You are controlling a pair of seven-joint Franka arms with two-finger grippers.
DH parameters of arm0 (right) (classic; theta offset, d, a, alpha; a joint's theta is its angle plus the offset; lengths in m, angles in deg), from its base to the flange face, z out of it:
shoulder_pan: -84.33 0.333 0 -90
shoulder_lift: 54.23 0 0 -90
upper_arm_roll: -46.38 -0.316 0.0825 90
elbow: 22.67 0 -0.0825 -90
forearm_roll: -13.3 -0.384 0 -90
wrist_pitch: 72.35 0 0.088 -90
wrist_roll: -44.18 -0.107 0 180
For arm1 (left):
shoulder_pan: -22.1 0.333 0 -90
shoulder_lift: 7.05 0 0 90
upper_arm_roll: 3.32 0.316 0.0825 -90
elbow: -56.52 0 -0.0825 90
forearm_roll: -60.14 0.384 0 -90
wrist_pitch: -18.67 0 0.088 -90
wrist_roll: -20.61 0.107 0 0
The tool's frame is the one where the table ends.
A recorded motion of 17 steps. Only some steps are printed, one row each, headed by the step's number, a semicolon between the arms.
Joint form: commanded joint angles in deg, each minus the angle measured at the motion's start. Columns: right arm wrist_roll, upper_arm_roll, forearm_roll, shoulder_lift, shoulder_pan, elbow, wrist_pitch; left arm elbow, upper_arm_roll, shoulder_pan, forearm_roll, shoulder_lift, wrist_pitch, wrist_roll.
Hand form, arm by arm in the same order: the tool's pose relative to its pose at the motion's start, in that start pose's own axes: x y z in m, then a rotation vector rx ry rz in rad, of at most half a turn. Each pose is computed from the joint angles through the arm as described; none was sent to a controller.
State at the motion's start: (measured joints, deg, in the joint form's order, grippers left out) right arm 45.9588 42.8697 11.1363 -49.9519 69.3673 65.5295 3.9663; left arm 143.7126 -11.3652 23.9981 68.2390 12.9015 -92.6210 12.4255
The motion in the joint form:
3: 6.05 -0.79 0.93 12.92 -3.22 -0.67 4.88; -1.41 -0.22 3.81 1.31 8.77 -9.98 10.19
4: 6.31 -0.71 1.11 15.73 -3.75 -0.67 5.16; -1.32 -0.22 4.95 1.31 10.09 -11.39 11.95
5: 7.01 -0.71 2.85 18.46 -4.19 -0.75 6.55; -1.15 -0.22 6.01 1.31 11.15 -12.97 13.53
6: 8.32 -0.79 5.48 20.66 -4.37 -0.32 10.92; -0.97 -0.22 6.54 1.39 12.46 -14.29 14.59
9: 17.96 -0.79 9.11 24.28 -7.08 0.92 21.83; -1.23 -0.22 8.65 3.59 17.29 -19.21 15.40
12: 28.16 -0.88 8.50 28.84 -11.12 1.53 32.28; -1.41 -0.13 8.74 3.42 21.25 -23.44 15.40
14: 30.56 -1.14 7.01 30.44 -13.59 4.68 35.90; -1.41 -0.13 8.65 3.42 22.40 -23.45 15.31
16: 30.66 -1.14 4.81 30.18 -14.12 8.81 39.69; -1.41 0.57 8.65 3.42 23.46 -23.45 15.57
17: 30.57 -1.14 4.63 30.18 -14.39 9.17 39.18; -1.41 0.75 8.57 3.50 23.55 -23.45 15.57
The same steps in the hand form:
3: 0.0840 0.0389 0.0996 0.0279 -0.1241 -0.0592; 0.0308 -0.0369 0.0819 -0.0046 0.0434 0.1318
4: 0.0974 0.0480 0.1260 0.0369 -0.1670 -0.0529; 0.0328 -0.0496 0.0977 -0.0067 0.0423 0.1443
5: 0.1114 0.0586 0.1504 0.0167 -0.1912 -0.0564; 0.0342 -0.0614 0.1106 -0.0082 0.0476 0.1549
6: 0.1281 0.0672 0.1708 -0.0267 -0.1664 -0.0797; 0.0348 -0.0666 0.1265 -0.0106 0.0446 0.1665
9: 0.1556 0.1068 0.2039 -0.0772 -0.0754 -0.2203; 0.0376 -0.0894 0.1784 0.0067 0.0494 0.1708
12: 0.1780 0.1542 0.2443 -0.0635 0.0171 -0.3419; 0.0381 -0.0870 0.2195 -0.0095 0.0594 0.1691
14: 0.1743 0.1757 0.2837 -0.0171 0.0132 -0.3445; 0.0354 -0.0845 0.2337 -0.0152 0.0404 0.1700
16: 0.1676 0.1753 0.3091 0.0197 0.0271 -0.3261; 0.0319 -0.0903 0.2480 -0.0113 0.0197 0.1675
17: 0.1647 0.1772 0.3129 0.0296 0.0147 -0.3192; 0.0315 -0.0911 0.2493 -0.0085 0.0175 0.1679

